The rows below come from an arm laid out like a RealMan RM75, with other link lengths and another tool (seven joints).
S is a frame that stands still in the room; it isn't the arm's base.
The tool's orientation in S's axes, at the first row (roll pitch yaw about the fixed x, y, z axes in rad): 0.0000, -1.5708, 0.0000
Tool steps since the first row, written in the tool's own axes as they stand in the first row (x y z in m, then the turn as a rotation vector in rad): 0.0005, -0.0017, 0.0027, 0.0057, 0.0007, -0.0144; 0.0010, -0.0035, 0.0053, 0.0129, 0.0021, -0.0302; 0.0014, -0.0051, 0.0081, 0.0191, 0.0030, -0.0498; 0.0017, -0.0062, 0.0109, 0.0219, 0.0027, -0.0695; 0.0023, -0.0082, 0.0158, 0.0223, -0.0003, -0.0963
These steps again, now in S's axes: -0.0027, -0.0017, 0.0005, 0.0144, 0.0007, 0.0057; -0.0053, -0.0035, 0.0010, 0.0302, 0.0021, 0.0129; -0.0081, -0.0051, 0.0014, 0.0498, 0.0030, 0.0191; -0.0109, -0.0062, 0.0017, 0.0695, 0.0027, 0.0219; -0.0158, -0.0082, 0.0023, 0.0963, -0.0003, 0.0223
